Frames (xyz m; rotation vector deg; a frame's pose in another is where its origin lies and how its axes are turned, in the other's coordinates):
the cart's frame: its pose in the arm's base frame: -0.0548 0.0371 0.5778 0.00 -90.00 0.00
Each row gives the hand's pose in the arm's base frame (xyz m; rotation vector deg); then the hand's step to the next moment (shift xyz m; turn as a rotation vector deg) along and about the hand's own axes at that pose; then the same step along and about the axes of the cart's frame.
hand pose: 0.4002 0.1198 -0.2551 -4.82 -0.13 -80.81
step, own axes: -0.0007 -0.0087 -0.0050 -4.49 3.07 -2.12
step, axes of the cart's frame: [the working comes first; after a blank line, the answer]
step, axes of the arm's base frame: -0.0089 -0.0010 -0.0045 2.20 4.78 -2.52

-0.0045 -0.0010 0.0089 -2.52 4.78 -2.20
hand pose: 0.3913 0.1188 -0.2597 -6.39 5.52 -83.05
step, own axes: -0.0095 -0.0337 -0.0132 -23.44 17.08 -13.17
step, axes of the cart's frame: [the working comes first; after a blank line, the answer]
step, axes of the arm's base frame: -0.0360 0.0052 -0.0086 12.27 25.05 -15.39

-0.0086 0.0052 0.0360 -15.39 25.05 -12.27
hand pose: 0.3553 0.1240 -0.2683 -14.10 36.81 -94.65
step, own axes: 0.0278 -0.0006 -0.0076 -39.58 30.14 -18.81
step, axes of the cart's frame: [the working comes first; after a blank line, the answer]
step, axes of the arm's base frame: -0.0097 -0.0246 -0.0114 23.53 41.30 -23.87

-0.0114 -0.0246 0.0097 -23.87 41.30 -23.53
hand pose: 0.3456 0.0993 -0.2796 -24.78 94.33 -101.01
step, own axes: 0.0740 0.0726 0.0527 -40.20 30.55 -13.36
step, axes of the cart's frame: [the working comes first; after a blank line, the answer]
step, axes of the arm's base frame: -0.0005 -0.0866 -0.0777 27.63 37.67 -23.35

-0.0777 -0.0866 0.0005 -23.35 37.67 -27.63
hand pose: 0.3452 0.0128 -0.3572 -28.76 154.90 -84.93
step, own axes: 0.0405 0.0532 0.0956 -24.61 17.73 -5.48
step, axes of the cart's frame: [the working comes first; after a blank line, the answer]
step, axes of the arm's base frame: -0.0367 -0.0634 -0.0908 17.63 20.37 -14.97

-0.0908 -0.0634 0.0367 -14.97 20.37 -17.63
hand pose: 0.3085 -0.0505 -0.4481 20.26 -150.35 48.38
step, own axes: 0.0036 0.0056 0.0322 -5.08 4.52 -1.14
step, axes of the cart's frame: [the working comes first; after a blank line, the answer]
step, axes of the arm's base frame: -0.0135 -0.0154 -0.0257 3.35 4.89 -3.52

-0.0257 -0.0154 0.0135 -3.52 4.89 -3.35
